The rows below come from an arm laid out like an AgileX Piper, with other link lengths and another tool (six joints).
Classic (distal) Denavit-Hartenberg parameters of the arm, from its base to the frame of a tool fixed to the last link. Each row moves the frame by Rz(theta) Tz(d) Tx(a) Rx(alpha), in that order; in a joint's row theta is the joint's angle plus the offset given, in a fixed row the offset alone. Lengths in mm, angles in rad.
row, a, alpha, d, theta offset
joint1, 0, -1.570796, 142.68, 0
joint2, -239.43, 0, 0, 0.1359
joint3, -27.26, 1.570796, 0, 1.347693
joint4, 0, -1.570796, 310.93, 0
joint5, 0, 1.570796, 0, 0
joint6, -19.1, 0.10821, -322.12, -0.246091
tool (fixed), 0, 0, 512.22, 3.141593
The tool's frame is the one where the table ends.
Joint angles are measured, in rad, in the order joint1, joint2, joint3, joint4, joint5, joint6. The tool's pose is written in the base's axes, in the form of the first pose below.
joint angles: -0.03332, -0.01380, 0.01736, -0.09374, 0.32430, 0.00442
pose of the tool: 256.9 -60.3 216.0 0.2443 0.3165 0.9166 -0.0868 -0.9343 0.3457
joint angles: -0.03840, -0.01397, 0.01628, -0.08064, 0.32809, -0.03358
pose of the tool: 257.1 -59.9 216.8 0.2468 0.3392 0.9078 -0.0808 -0.9263 0.3681
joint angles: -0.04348, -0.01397, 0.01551, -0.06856, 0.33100, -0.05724
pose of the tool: 257.1 -60.1 217.1 0.2491 0.3493 0.9033 -0.0783 -0.9224 0.3783
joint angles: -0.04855, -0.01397, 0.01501, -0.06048, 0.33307, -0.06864
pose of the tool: 256.9 -60.8 217.1 0.2515 0.3515 0.9018 -0.0792 -0.9211 0.3811
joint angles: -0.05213, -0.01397, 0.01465, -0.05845, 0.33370, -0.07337
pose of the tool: 256.8 -61.5 217.2 0.2528 0.3532 0.9007 -0.0811 -0.9200 0.3835
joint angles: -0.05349, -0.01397, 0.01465, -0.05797, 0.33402, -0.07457
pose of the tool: 256.7 -61.8 217.2 0.2535 0.3536 0.9004 -0.0819 -0.9196 0.3842
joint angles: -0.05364, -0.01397, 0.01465, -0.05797, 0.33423, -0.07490
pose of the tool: 256.7 -61.8 217.2 0.2537 0.3538 0.9002 -0.0819 -0.9195 0.3845
